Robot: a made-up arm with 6 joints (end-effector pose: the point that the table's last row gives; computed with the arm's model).
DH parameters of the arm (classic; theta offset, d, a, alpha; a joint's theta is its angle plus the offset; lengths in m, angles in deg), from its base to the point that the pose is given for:
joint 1: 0 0.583 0.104 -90
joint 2: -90 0 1.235 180
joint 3: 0 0 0.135 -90
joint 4: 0 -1.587 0 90
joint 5: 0 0 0 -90
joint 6: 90 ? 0 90
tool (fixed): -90 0 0 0
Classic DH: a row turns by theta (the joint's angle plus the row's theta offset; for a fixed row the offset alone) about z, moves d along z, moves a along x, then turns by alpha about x.
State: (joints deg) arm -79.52 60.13 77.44 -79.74 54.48 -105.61
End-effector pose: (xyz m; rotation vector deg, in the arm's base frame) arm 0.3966 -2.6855 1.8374 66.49 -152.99 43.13
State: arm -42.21 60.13 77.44 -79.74 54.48 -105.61
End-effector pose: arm 1.9432 -1.8956 1.8374 -115.48 127.60 -45.99
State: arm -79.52 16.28 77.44 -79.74 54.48 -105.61
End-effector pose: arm 0.1062 -1.1156 3.2950 52.14 -121.38 96.34
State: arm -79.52 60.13 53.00 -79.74 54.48 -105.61
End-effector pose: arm 0.4196 -2.8101 1.1439 71.10 -162.72 7.98
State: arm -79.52 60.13 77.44 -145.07 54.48 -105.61
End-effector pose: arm 0.4425 -2.7072 1.7421 -48.63 104.16 -46.80
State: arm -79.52 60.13 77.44 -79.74 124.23 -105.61
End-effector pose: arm 0.3706 -2.5536 1.7959 -36.63 -161.64 52.42
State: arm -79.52 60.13 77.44 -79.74 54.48 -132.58
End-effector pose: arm 0.3966 -2.6855 1.8374 -69.14 142.37 -79.67
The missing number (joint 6, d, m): -0.123
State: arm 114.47 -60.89 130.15 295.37 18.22 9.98
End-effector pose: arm 1.1162 -2.3687 0.7089 -104.19 58.50 -10.08
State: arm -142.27 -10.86 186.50 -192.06 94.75 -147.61
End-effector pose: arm 1.3042 0.9767 1.3110 -141.69 -0.53 -104.65
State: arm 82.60 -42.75 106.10 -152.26 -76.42 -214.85
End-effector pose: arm -0.3439 -2.2159 2.1197 -55.87 131.49 14.66
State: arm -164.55 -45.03 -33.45 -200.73 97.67 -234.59
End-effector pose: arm -0.7255 -0.2453 1.7917 -121.29 55.86 103.46
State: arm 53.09 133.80 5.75 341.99 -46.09 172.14
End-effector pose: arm -0.0191 0.0201 -1.6200 17.07 -19.98 -139.24
